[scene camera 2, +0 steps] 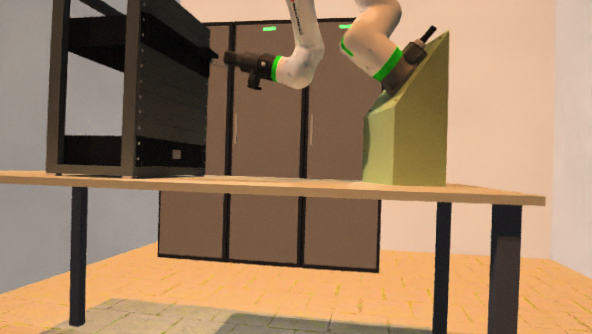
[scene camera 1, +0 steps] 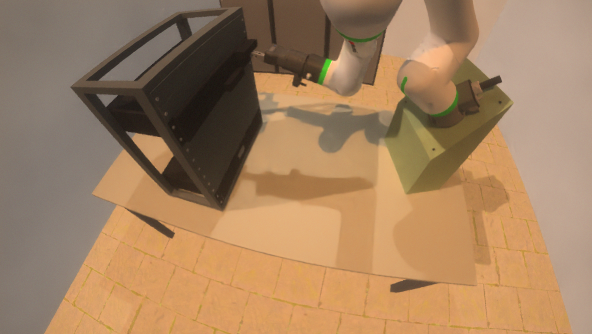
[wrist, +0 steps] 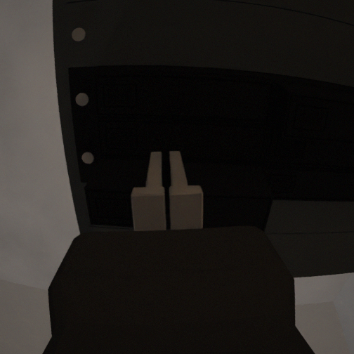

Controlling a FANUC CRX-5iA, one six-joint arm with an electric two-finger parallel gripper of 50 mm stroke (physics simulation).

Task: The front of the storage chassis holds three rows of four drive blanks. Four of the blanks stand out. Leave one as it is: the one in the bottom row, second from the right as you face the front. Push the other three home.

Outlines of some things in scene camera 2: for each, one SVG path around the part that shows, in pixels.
A black rack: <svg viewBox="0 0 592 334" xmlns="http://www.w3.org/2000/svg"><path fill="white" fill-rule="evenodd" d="M53 0L46 144L47 176L62 176L62 174L122 176L122 179L137 179L137 176L168 175L204 177L206 169L209 69L211 58L218 59L218 54L210 49L210 30L175 0L127 0L127 15L122 14L101 0L79 0L105 15L70 18L71 0ZM68 51L124 73L122 136L65 135Z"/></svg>
